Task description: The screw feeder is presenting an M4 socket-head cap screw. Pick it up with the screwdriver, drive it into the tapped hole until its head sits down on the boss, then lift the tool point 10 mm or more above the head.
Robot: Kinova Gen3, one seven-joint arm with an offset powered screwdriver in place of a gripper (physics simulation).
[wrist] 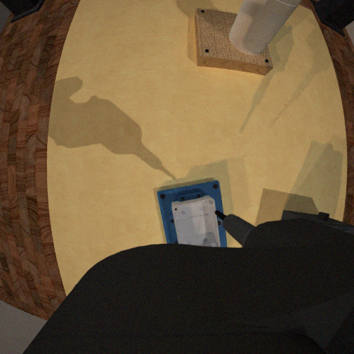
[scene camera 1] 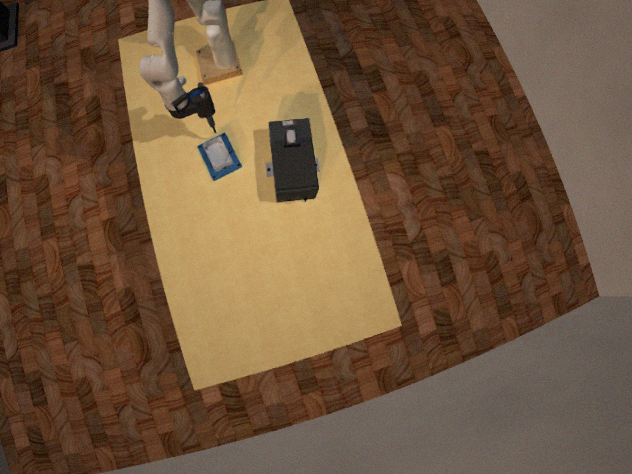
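My screwdriver (scene camera 1: 214, 130) (wrist: 218, 214) points down, with its thin dark bit tip in the air above the edge of the white part. The bit's shadow ends on the mat short of the blue plate. I see no screw on the tip, but it is too small to be sure. The white part (scene camera 1: 219, 153) (wrist: 191, 225) with its boss lies in the blue plate (scene camera 1: 226, 172) (wrist: 166, 215). A small round mark shows at the part's corner near the tip; whether it is a screw head or a hole I cannot tell. The black screw feeder (scene camera 1: 294, 165) stands right of the plate; its presented screw is not discernible.
The yellow mat (scene camera 1: 275, 265) (wrist: 115, 65) lies under everything on the wood floor (scene camera 1: 439, 204). The arm's wooden base block (scene camera 1: 219, 77) (wrist: 217, 35) stands behind the plate. The feeder has small grey side brackets. The tool's dark body hides the lower part of the wrist view.
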